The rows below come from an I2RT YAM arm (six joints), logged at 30 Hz.
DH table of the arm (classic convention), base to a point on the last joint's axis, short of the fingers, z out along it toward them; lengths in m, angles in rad. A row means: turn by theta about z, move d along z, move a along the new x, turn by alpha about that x. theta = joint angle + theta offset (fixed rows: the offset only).
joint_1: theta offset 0  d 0.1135  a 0.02  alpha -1.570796
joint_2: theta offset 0  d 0  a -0.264  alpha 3.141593
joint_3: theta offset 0.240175  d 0  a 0.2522  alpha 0
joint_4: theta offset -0.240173  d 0  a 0.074  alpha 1.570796
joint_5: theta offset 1.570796  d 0  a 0  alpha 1.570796
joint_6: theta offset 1.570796  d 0.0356  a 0  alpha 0
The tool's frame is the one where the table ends.
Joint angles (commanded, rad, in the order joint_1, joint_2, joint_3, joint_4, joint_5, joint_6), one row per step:
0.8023 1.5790 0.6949 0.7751 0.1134 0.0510
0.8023 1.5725 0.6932 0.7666 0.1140 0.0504
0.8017 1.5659 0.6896 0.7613 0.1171 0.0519
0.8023 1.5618 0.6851 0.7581 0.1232 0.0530
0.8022 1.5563 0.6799 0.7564 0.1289 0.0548
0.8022 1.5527 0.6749 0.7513 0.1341 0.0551
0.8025 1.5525 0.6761 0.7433 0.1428 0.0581
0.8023 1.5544 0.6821 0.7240 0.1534 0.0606
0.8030 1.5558 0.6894 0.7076 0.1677 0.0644
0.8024 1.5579 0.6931 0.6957 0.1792 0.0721
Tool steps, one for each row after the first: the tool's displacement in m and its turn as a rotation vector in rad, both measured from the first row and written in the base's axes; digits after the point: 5 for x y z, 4 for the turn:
-0.00071 -0.00076 0.00058 -0.0032 0.0021 -0.0005
-0.00141 -0.00194 0.00093 -0.0039 0.0044 -0.0044
-0.00224 -0.00282 0.00046 -0.0061 0.0071 -0.0100
-0.00308 -0.00402 0.00035 -0.0062 0.0087 -0.0159
-0.00384 -0.00507 -0.00065 -0.0111 0.0130 -0.0211
-0.00367 -0.00520 -0.00108 -0.0143 0.0186 -0.0298
-0.00278 -0.00491 -0.00187 -0.0243 0.0295 -0.0409
-0.00189 -0.00438 -0.00178 -0.0304 0.0375 -0.0549
-0.00109 -0.00442 -0.00254 -0.0329 0.0479 -0.0680

